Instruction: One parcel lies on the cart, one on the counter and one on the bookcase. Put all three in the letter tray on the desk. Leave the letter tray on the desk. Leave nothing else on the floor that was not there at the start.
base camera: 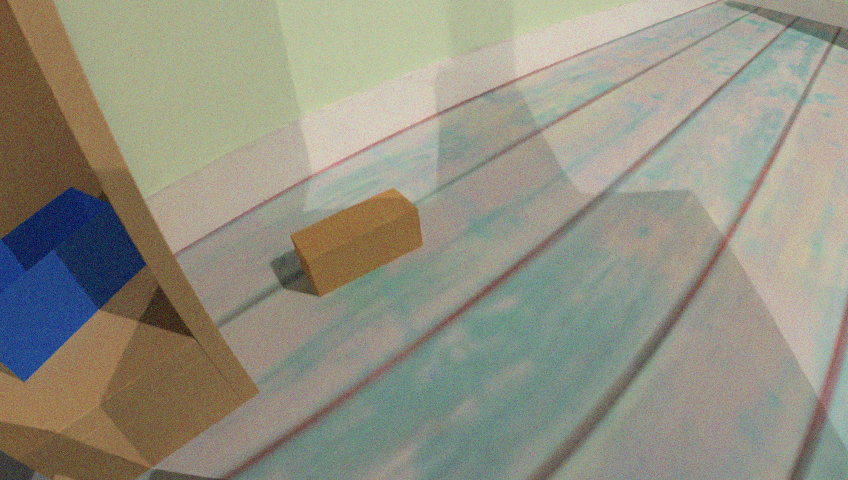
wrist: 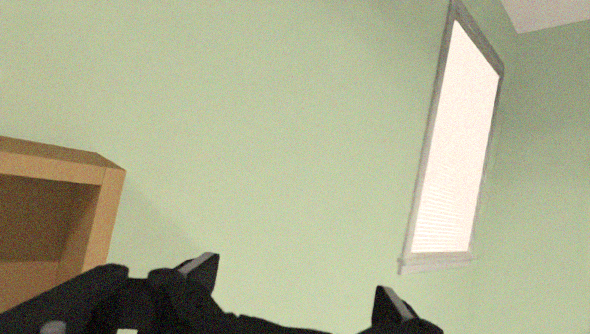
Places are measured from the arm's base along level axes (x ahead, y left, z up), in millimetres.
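Pixels of known places: gripper, fingertip midpoint: point(wrist: 293, 287).
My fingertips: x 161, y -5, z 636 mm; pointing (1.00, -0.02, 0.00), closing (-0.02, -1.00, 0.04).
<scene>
Ahead of a thing's pixels: the offset from my fingertips to its top centre. "*": to the spot under its first point. Level surfaces: height alone.
The bookcase point(base camera: 127, 172) point(wrist: 102, 220) is light brown wood. Its side panel and bottom shelf show at the left in the base view, and its upper corner at the left in the wrist view. A blue block-shaped thing {170 mm ahead, 396 mm left, 857 mm down} point(base camera: 47, 315) sits on the bottom shelf, partly cut off by the view's left edge. An orange-brown box {323 mm ahead, 122 mm left, 980 mm down} point(base camera: 363, 240) lies on the floor beside the bookcase. I cannot tell whether either of these is a parcel. My gripper point(wrist: 293, 287) is open and empty, with green wall beyond its fingers. The cart, counter, desk and letter tray do not show.
The green wall point(base camera: 178, 77) point(wrist: 280, 125) with a pale baseboard point(base camera: 380, 113) runs behind the bookcase and the box. The planked floor {1032 mm down} point(base camera: 476, 356) stretches to the right, with shadows across it. A bright window {* 1416 mm ahead, 749 mm right, 382 mm up} point(wrist: 455, 150) is in the wall at the right of the wrist view.
</scene>
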